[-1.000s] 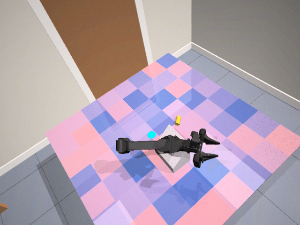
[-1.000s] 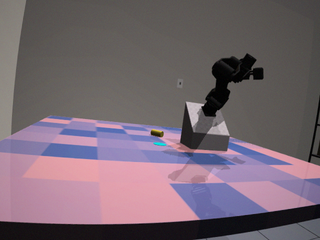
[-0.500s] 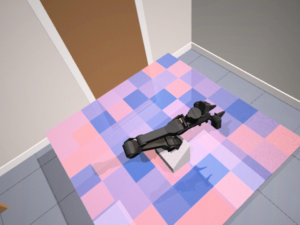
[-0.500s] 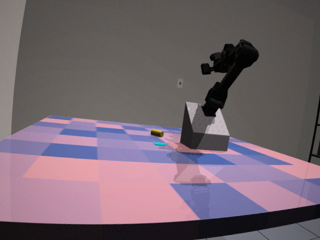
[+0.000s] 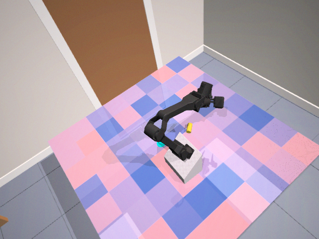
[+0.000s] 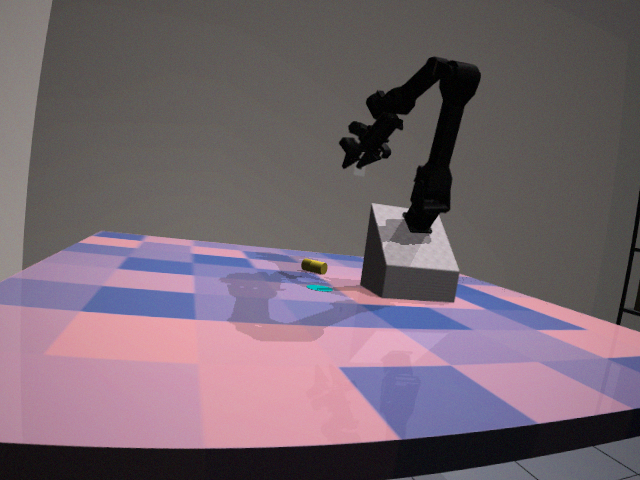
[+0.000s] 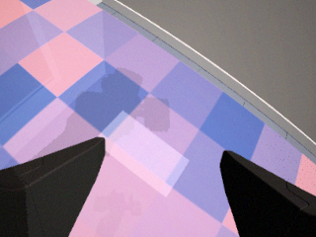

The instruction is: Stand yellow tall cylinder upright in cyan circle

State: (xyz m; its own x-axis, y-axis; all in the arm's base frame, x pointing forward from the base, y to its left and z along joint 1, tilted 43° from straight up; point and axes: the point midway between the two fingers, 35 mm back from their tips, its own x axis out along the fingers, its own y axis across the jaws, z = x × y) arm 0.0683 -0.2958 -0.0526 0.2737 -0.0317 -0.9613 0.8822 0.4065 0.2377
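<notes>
Right now the yellow tall cylinder is 100 mm ahead of my gripper tip, 90 mm to the left of it and 290 mm below it. Also, from my gripper tip: cyan circle 160 mm ahead, 300 mm to the left, 310 mm below.
</notes>
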